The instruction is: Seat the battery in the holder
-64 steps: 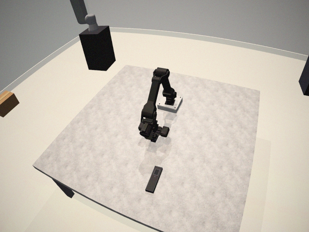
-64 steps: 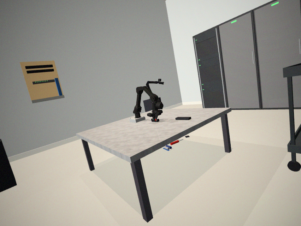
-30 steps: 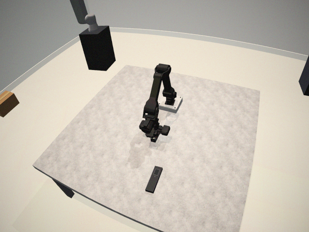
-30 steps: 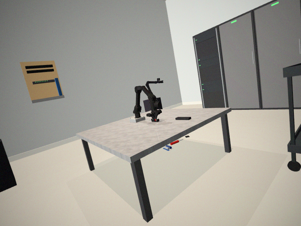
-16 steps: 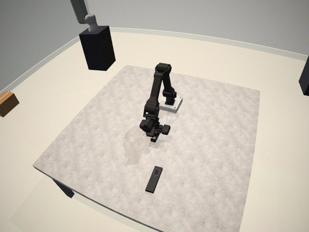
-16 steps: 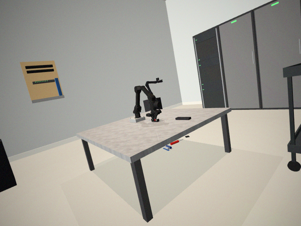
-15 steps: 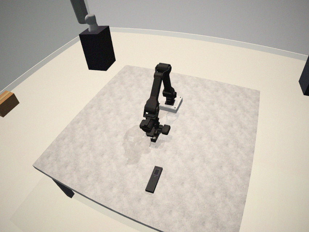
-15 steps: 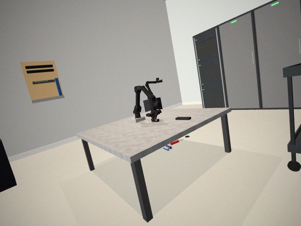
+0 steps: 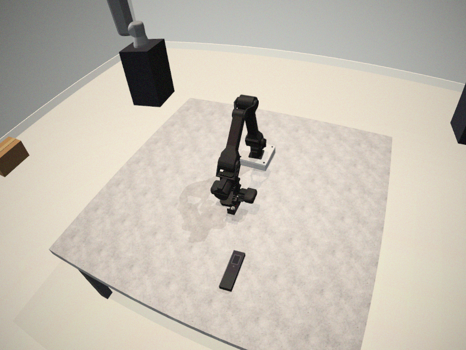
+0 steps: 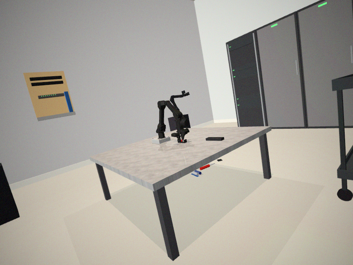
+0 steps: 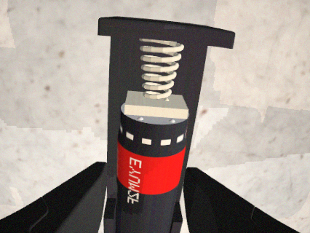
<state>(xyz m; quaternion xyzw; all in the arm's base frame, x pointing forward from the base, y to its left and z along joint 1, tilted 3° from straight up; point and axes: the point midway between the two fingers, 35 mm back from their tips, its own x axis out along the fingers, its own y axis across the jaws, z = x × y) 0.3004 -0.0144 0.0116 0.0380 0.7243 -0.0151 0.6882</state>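
My gripper tip is 10 mm below the battery. Round my gripper tip: black remote control (320 mm ahead, 90 mm to the left, 10 mm above); red screwdriver (300 mm ahead, 200 mm below, 40 mm to the right).
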